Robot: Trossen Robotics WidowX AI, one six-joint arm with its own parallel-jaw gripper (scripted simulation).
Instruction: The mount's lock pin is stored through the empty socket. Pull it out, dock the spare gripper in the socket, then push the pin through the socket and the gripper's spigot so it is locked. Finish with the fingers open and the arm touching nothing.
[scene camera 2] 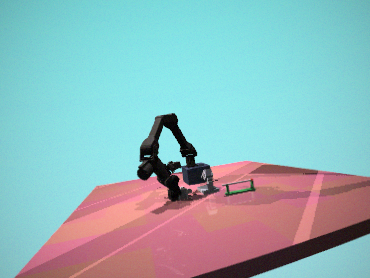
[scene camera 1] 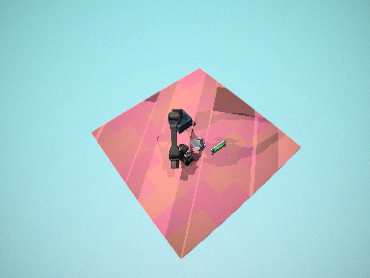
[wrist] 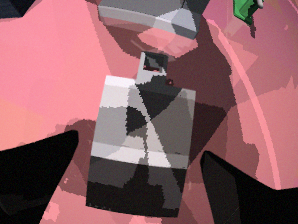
Labels:
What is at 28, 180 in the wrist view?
My gripper.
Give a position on a spare gripper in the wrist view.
140, 150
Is my gripper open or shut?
Open.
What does my gripper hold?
Nothing.

